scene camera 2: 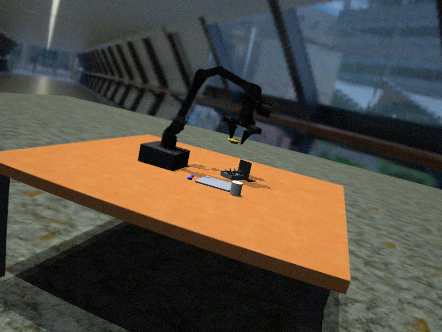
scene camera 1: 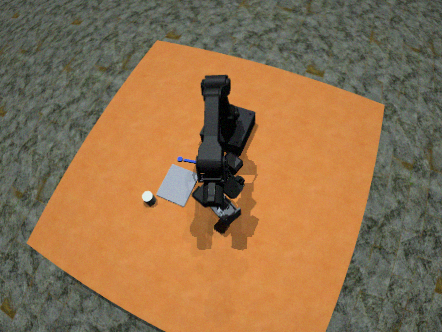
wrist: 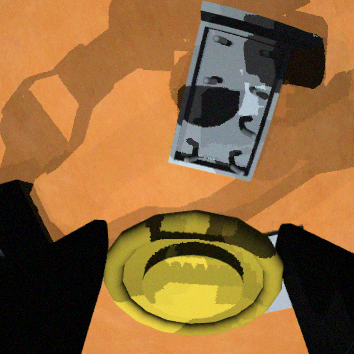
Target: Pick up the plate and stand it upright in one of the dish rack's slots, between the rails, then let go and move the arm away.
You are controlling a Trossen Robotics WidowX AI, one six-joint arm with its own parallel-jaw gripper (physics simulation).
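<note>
The yellow plate (scene camera 2: 234, 140) (wrist: 195, 295) is between the fingers of my gripper (scene camera 2: 237, 139) (wrist: 194, 235). The fingers are shut on opposite sides of its rim. The plate lies roughly flat, not upright, and is high above the table. The grey dish rack (scene camera 1: 227, 211) (scene camera 2: 235, 175) (wrist: 215, 135) stands on the table with a tall dark end board and several short pegs. In the wrist view the rack is above the plate in the picture, apart from it. In scene camera 1 the arm covers part of the rack and hides the plate.
A flat light-grey square (scene camera 1: 176, 185) (scene camera 2: 212, 183) (wrist: 281, 297) lies beside the rack. A white-topped cylinder (scene camera 1: 148, 198) (scene camera 2: 237, 188) stands near the square. A small blue piece (scene camera 1: 187, 160) (scene camera 2: 190, 177) lies between the square and the arm's base (scene camera 1: 242, 130) (scene camera 2: 164, 156).
</note>
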